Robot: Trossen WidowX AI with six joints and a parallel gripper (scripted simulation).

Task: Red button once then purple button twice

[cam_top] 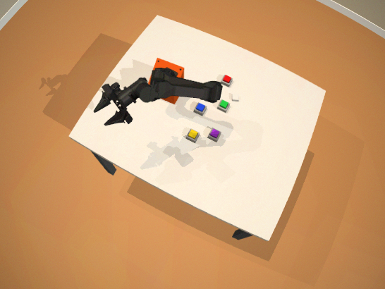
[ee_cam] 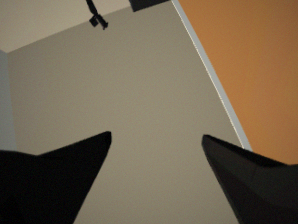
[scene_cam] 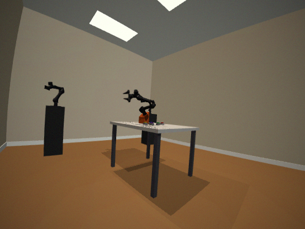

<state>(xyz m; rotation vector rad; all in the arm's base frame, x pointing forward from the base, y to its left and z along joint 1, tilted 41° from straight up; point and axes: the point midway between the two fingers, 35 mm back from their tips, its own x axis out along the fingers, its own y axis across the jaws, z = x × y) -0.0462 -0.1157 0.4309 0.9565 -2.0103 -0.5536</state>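
The red button lies 260 mm ahead of my gripper tip, 600 mm to the left of it and 370 mm below it. Round my gripper tip: blue button 220 mm ahead, 390 mm to the left, 370 mm below; then purple button 340 mm ahead, 300 mm to the left, 370 mm below; then yellow button 260 mm ahead, 250 mm to the left, 370 mm below.
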